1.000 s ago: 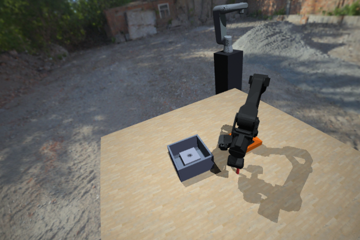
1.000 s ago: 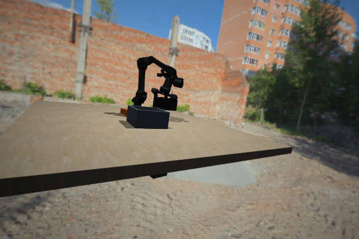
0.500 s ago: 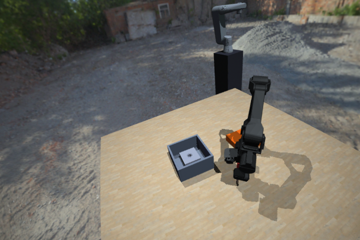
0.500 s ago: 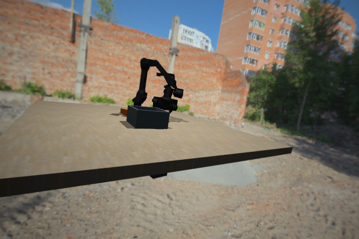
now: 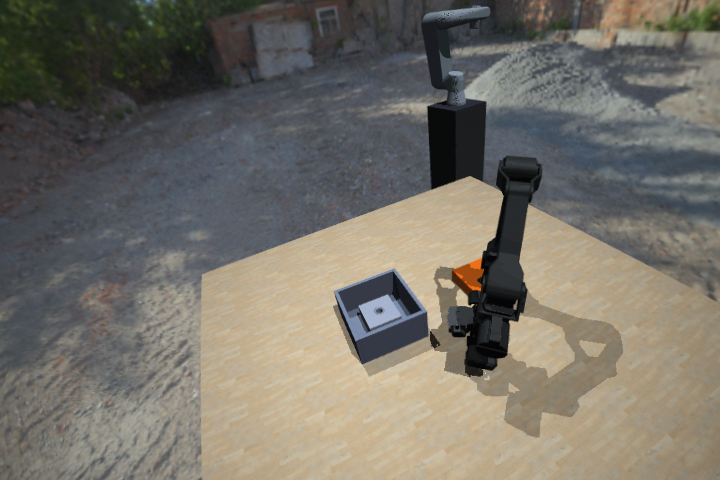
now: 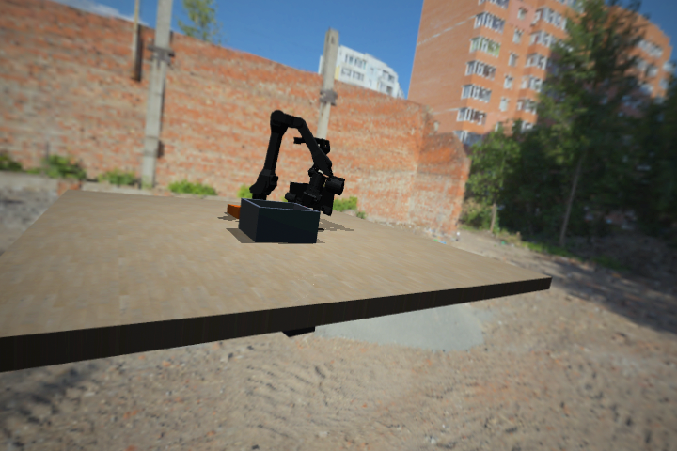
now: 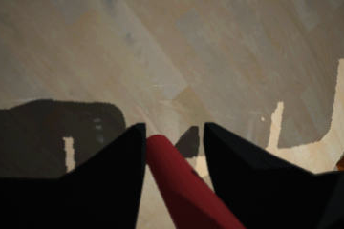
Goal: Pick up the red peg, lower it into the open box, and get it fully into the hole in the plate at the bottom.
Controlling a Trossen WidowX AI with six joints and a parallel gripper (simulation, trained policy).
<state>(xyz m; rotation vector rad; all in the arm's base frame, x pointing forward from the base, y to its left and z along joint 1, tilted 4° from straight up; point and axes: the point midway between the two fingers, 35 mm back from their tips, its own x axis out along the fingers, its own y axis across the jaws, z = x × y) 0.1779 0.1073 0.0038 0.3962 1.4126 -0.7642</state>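
My gripper tip is 190 mm to the left of the pale plate, 150 mm short of it and 40 mm below it. Round my gripper tip: grey box 190 mm to the right, 150 mm ahead, 20 mm above; then red peg 30 mm above, 10 mm to the left.
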